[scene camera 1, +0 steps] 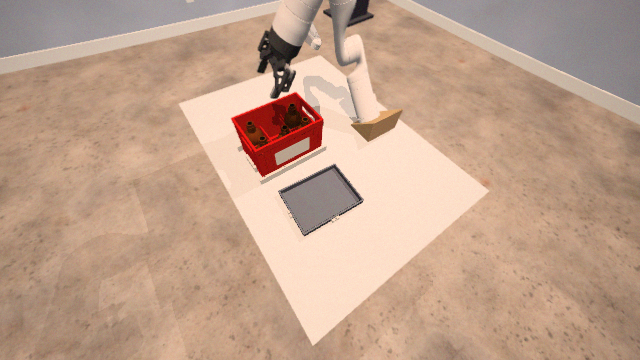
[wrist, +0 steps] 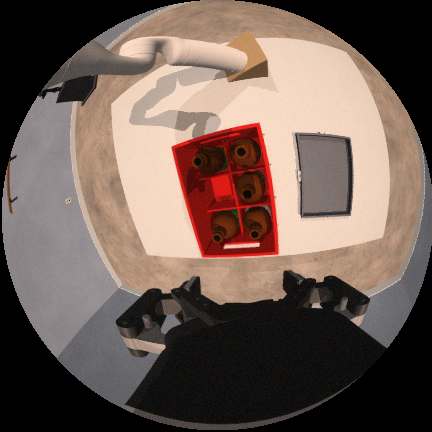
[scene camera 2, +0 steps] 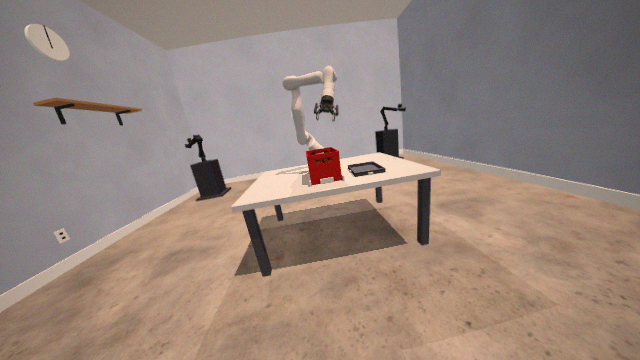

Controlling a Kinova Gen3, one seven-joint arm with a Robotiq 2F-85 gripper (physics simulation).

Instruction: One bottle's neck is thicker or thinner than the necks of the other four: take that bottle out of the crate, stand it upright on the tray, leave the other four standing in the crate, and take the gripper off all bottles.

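Places are measured from the arm's base along level axes (x back, y left, z down), in centimetres.
Pixels of known places: gripper, fingertip midpoint: (scene camera 1: 266, 84) (wrist: 242, 283) (scene camera 2: 325, 120); arm's base, link origin: (scene camera 1: 368, 119) (wrist: 236, 61).
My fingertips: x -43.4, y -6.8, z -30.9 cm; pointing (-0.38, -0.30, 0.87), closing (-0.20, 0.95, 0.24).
Observation:
For each thing: its middle in the pictures, then the offset to it from my fingertips. "spot": a spot on its surface instead. Level surfaces: height alone.
- red crate, body centre: (wrist: 234, 189) (scene camera 1: 280, 135) (scene camera 2: 322, 164) dy -5.1, dx +4.4, dz +26.7 cm
- grey tray, surface spot: (wrist: 325, 175) (scene camera 1: 319, 196) (scene camera 2: 364, 169) spot: dy +22.3, dx +2.3, dz +35.0 cm
- white table, surface height: dz +35.5 cm
The red crate (scene camera 1: 260, 162) (scene camera 2: 325, 172) (wrist: 268, 185) stands upright on the table. In the wrist view, brown bottles stand in it: upper left (wrist: 210, 160), upper right (wrist: 246, 151), middle right (wrist: 251, 185), lower left (wrist: 225, 225) and lower right (wrist: 257, 221). The middle left compartment holds no bottle. I cannot tell for sure which neck differs. The grey tray (scene camera 1: 320, 200) (scene camera 2: 366, 168) (wrist: 325, 175) lies beside the crate and is empty. My gripper (scene camera 1: 270, 81) (scene camera 2: 326, 119) (wrist: 242, 283) is open and empty, above the crate and apart from all bottles.
The crate's walls and dividers surround the bottles. The arm's wooden wedge base (scene camera 1: 384, 125) (wrist: 256, 52) stands on the white table (scene camera 1: 400, 200) (scene camera 2: 280, 187) (wrist: 320, 90), beyond the crate and tray in the wrist view. Black pedestals (scene camera 2: 209, 177) (scene camera 2: 387, 142) with small arms stand off the table.

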